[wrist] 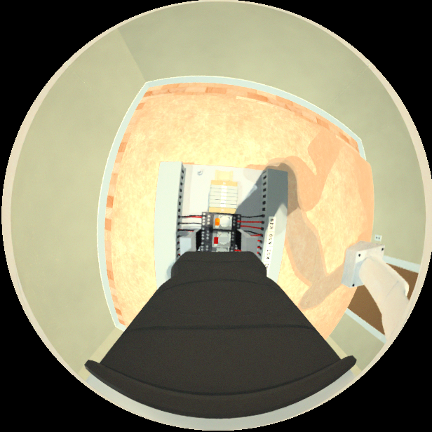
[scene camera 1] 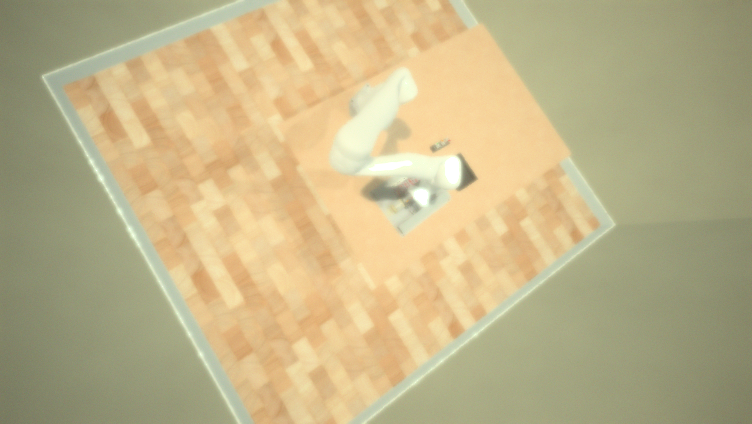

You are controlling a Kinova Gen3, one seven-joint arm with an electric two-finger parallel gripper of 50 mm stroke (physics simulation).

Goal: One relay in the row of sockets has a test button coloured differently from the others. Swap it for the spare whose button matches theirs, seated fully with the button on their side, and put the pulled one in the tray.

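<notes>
In the wrist view a relay with a red button sits in the row of sockets, next to a relay with an orange button. Part of another relay shows below them, cut off by the gripper body. My gripper is open and empty. Its grey fingers stand apart on either side of the red-button relay; their height over it is hard to tell. In the scene view the arm hides the fingers. The dark tray is partly covered by the arm. A small dark item, perhaps the spare, lies beyond it, blurred.
The sockets stand on a pale panel between two slotted wire ducts. Red and black wires run from both sides. A block of pale terminals stands above the relays in the wrist view. The arm's base is at the right there.
</notes>
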